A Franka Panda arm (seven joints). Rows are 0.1 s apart.
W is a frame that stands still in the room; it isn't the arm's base.
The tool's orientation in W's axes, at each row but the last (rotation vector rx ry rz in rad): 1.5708 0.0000 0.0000; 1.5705 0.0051 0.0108; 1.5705 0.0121 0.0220; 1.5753 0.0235 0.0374; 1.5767 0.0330 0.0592; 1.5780 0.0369 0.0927; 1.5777 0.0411 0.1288; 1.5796 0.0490 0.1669; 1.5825 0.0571 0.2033; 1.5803 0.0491 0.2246
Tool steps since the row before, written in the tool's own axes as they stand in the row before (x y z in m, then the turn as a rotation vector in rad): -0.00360 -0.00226 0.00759 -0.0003 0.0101 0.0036; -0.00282 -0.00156 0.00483 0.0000 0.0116 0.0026; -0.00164 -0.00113 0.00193 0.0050 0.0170 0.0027; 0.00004 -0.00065 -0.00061 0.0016 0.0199 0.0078; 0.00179 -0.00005 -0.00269 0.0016 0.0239 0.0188; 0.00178 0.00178 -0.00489 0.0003 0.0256 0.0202; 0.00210 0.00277 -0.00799 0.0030 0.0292 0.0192; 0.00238 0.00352 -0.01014 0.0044 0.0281 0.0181; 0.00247 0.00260 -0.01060 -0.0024 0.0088 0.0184; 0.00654 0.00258 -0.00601 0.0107 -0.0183 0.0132
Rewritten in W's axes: -0.00360 -0.00759 -0.00226 -0.0003 -0.0036 0.0101; -0.00277 -0.00486 -0.00157 0.0000 -0.0026 0.0116; -0.00159 -0.00197 -0.00114 0.0050 -0.0026 0.0170; 0.00002 0.00061 -0.00065 0.0017 -0.0078 0.0199; 0.00163 0.00279 0.00000 0.0023 -0.0188 0.0238; 0.00131 0.00500 0.00188 0.0011 -0.0204 0.0255; 0.00107 0.00814 0.00293 0.0034 -0.0191 0.0292; 0.00070 0.01031 0.00376 0.0048 -0.0178 0.0282; 0.00044 0.01079 0.00292 -0.0001 -0.0188 0.0084; 0.00508 0.00698 0.00333 0.0148 -0.0107 -0.0171
